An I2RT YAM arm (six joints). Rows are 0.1 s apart.
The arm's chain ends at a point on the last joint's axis. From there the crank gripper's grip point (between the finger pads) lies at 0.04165 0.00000 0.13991 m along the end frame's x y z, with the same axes.
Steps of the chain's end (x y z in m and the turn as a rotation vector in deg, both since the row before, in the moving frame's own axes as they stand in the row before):
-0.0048, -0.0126, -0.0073, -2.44, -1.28, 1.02
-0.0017, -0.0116, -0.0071, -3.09, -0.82, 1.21
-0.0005, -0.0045, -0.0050, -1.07, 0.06, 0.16
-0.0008, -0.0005, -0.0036, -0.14, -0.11, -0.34
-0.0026, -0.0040, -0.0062, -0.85, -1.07, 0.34
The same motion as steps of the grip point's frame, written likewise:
-0.0080, -0.0059, -0.0065, -2.44, -1.28, 1.02
-0.0038, -0.0032, -0.0067, -3.09, -0.82, 1.21
-0.0004, -0.0018, -0.0051, -1.07, 0.06, 0.16
-0.0011, -0.0004, -0.0035, -0.14, -0.11, -0.34
-0.0052, -0.0017, -0.0055, -0.85, -1.07, 0.34

